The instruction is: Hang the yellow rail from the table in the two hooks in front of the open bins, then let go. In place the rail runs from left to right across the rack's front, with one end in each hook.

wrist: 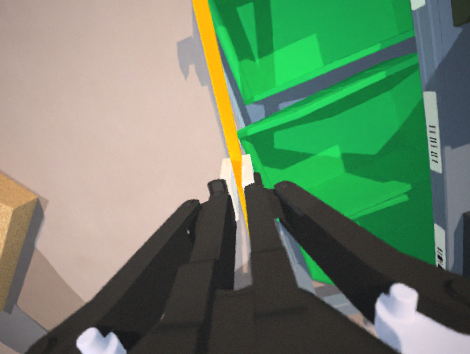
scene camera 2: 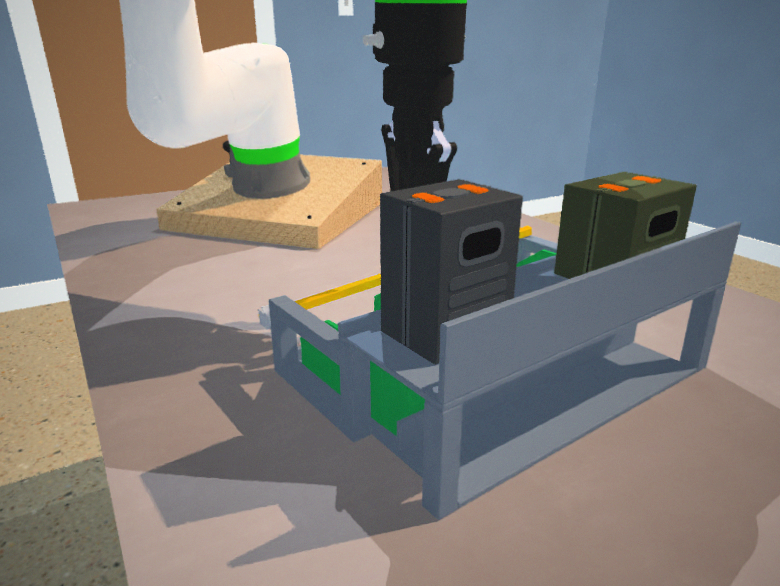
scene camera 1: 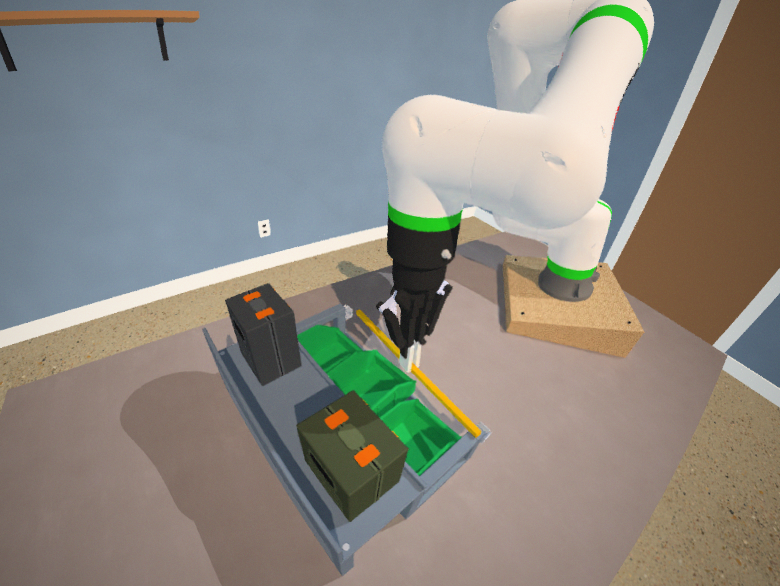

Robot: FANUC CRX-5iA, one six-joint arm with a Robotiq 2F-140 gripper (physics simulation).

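Places are measured from the arm's base along level axes (x ahead, y left, z up), in millimetres.
Pixels of known places: gripper, between the fingertips: (wrist: 239, 170) (scene camera 1: 408, 365); arm's base, origin of its link: (scene camera 2: 272, 183) (scene camera 1: 564, 285).
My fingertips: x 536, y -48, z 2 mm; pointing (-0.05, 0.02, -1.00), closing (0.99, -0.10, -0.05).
Observation:
For each thing: its middle in the pictures, then the offset to it from my fingertips. "spot": a spot on its surface instead.
- yellow rail, middle of its body: (wrist: 241, 178) (scene camera 2: 407, 270) (scene camera 1: 406, 361) 2 mm up, 1 mm back, 8 mm right
- grey rack, middle of its body: (wrist: 400, 135) (scene camera 2: 485, 298) (scene camera 1: 343, 394) 15 mm up, 137 mm ahead, 5 mm right
- far hook, a spot on its surface: (scene camera 1: 348, 311) spot: 7 mm down, 6 mm ahead, 191 mm right
- dark grey case, middle of its body: (scene camera 2: 447, 266) (scene camera 1: 264, 334) 96 mm up, 209 mm ahead, 117 mm right
- olive case, middle of its body: (scene camera 2: 622, 230) (scene camera 1: 351, 455) 84 mm up, 201 mm ahead, 114 mm left
My gripper (scene camera 1: 409, 361) (wrist: 239, 170) is shut on the yellow rail (scene camera 1: 444, 400) (scene camera 2: 340, 291) (wrist: 217, 75) near its middle, with pale fingertips on both sides of it. In scene camera 2 the fingertips are hidden behind the dark case. The rail runs along the front of the grey rack (scene camera 1: 444, 482) (scene camera 2: 586, 321), beside the open green bins (scene camera 1: 372, 376) (wrist: 325, 170). In scene camera 1 one end is at the near hook (scene camera 1: 484, 431); the other lies close beside the far hook (scene camera 1: 348, 311), seemingly slightly off it. I cannot tell whether either end is seated.
A dark grey case (scene camera 1: 267, 337) (scene camera 2: 413, 264) and an olive case (scene camera 1: 353, 450) (scene camera 2: 624, 233) stand on the rack behind the bins. The wooden robot base (scene camera 1: 567, 315) (scene camera 2: 271, 223) (wrist: 15, 220) stands on the table on the rail's open side.

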